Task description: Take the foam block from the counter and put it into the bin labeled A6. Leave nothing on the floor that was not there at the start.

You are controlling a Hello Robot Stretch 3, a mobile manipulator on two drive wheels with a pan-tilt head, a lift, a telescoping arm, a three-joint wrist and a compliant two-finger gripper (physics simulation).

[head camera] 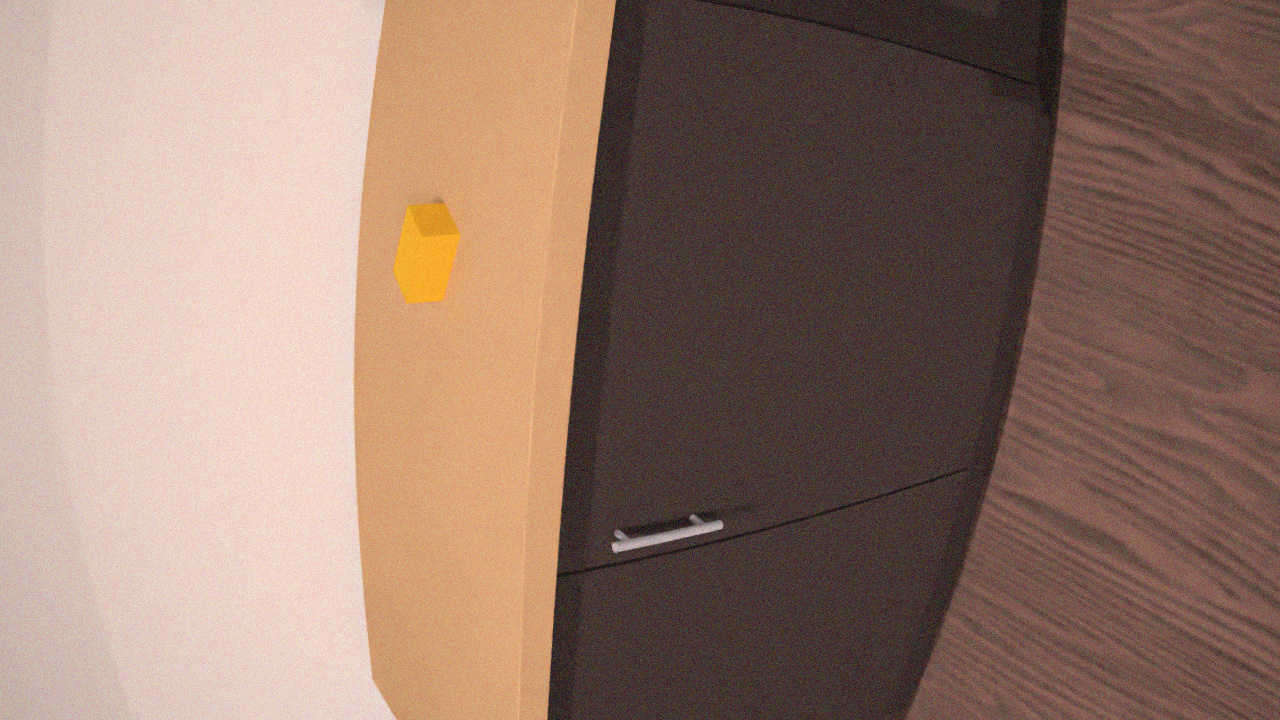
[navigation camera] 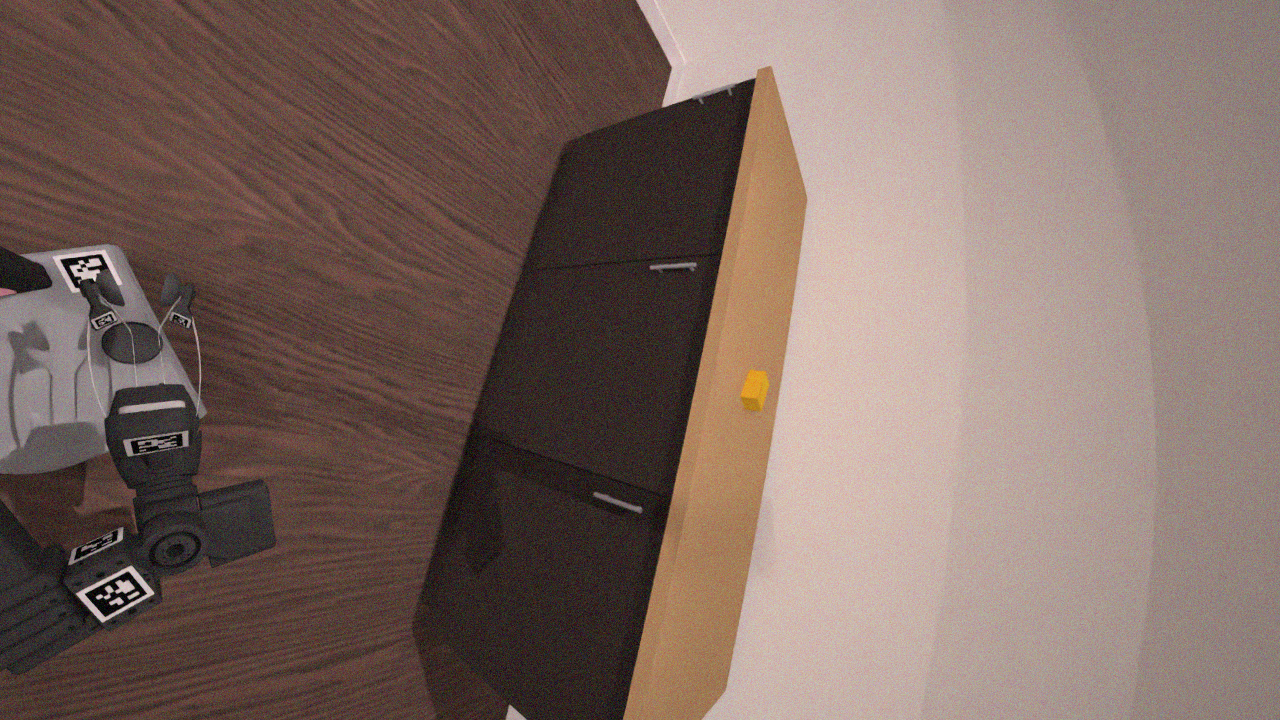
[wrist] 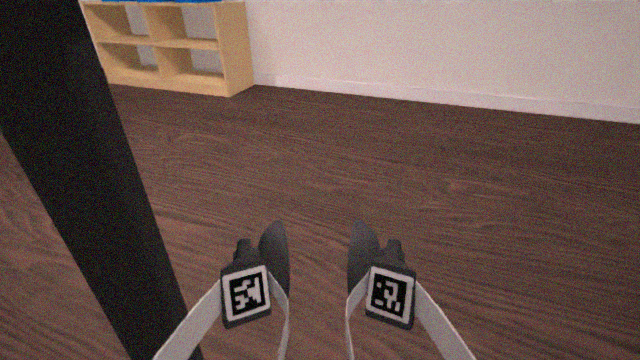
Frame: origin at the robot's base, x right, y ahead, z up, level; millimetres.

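Seen in the pictures: gripper, fingertip midpoint: [navigation camera: 139, 272].
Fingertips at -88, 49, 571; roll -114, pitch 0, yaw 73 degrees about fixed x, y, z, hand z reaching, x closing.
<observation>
A point is followed by its place in that frame, as x, y, z.
The yellow foam block [head camera: 433, 264] {402, 930, 933} [navigation camera: 754, 391] {410, 915, 943} lies on the light wooden counter [head camera: 447, 447] {231, 1052, 911} [navigation camera: 716, 537] {715, 687, 910}, near its wall side. My gripper [navigation camera: 142, 291] {-88, 49, 571} [wrist: 319, 245] {-88, 49, 571} is open and empty, its two fingers apart. In the navigation camera it hangs over the robot's grey base, well away from the counter and the block. No bin labeled A6 can be made out; small blue parts [wrist: 200, 1] show at the top edge of the wrist view, on a wooden shelf unit [wrist: 238, 50], with no label readable.
Dark cabinets [head camera: 787, 268] {310, 763, 613} [navigation camera: 599, 358] {295, 774, 557} with metal handles [head camera: 666, 537] {75, 911, 747} [navigation camera: 617, 502] {540, 537, 746} stand under the counter. The brown wood floor [head camera: 1163, 313] {167, 593, 1} [navigation camera: 313, 179] {-288, 434, 0} [wrist: 425, 175] lies before them. A black post [wrist: 85, 150] crosses the left of the wrist view. A pale wall stands behind the counter.
</observation>
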